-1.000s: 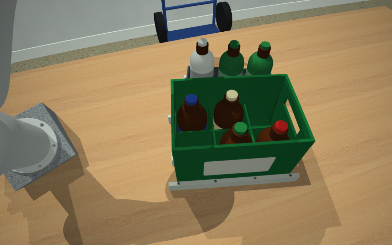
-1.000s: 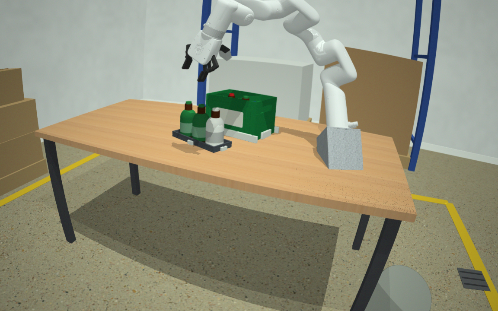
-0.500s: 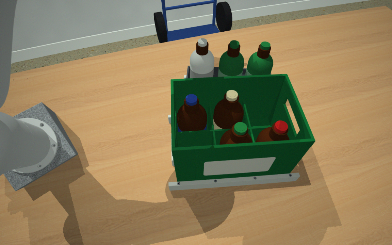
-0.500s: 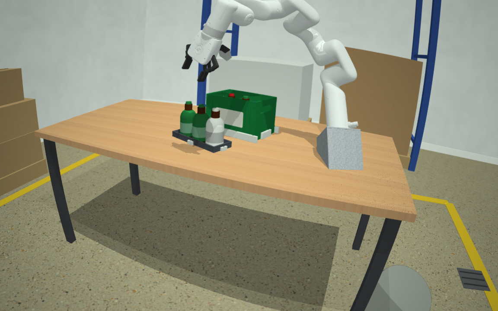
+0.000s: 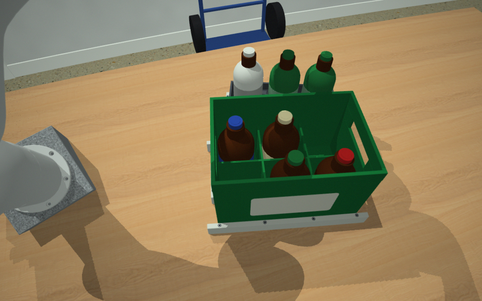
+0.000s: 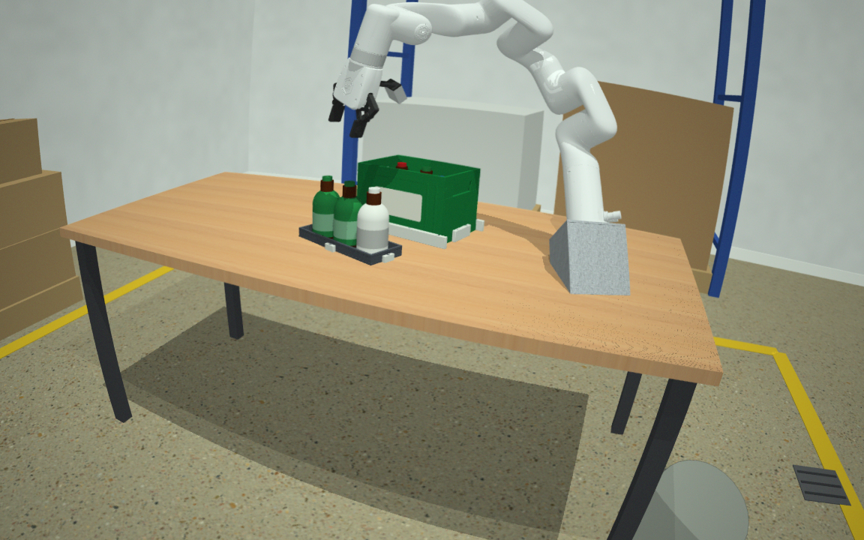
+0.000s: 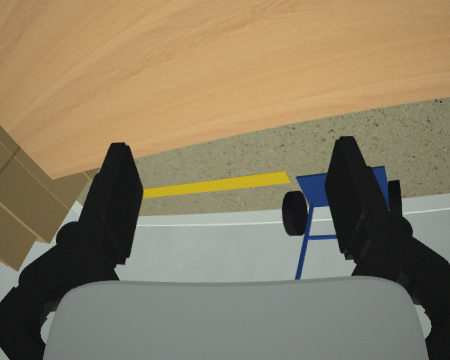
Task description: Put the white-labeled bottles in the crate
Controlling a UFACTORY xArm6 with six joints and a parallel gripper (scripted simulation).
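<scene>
Now: the white-labeled bottle 50 mm behind my hand, 50 mm to the right of it and 220 mm below it. Round my hand: green bottle: 30 mm ahead, 80 mm to the right, 220 mm below; then brown bottle: 120 mm behind, 250 mm to the right, 220 mm below; then dark tray: 30 mm ahead, 70 mm to the right, 300 mm below.
</scene>
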